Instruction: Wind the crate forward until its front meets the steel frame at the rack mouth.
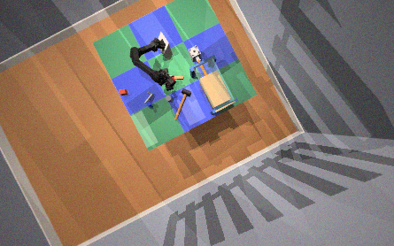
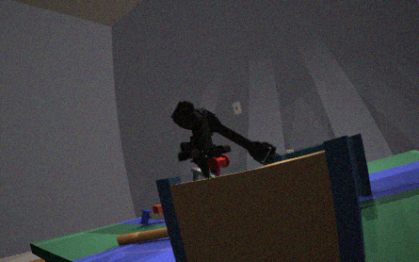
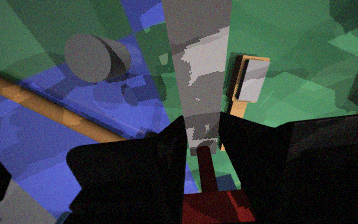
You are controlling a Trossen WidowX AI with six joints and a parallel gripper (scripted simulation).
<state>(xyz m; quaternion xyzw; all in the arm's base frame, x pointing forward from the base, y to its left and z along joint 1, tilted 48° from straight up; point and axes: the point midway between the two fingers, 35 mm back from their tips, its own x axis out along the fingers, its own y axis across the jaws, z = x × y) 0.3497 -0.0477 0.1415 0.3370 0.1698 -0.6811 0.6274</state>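
Right now my gripper tip is 40 mm to the right of the red grip, 30 mm below it and 10 mm short of it. The rest, counted from my gripper tip: blue-framed guard cubby 350 mm to the left, 250 mm ahead, 60 mm below; winch 370 mm to the left, 170 mm behind, 110 mm below; blue piece 300 mm to the right, 110 mm below, 40 mm ahead.
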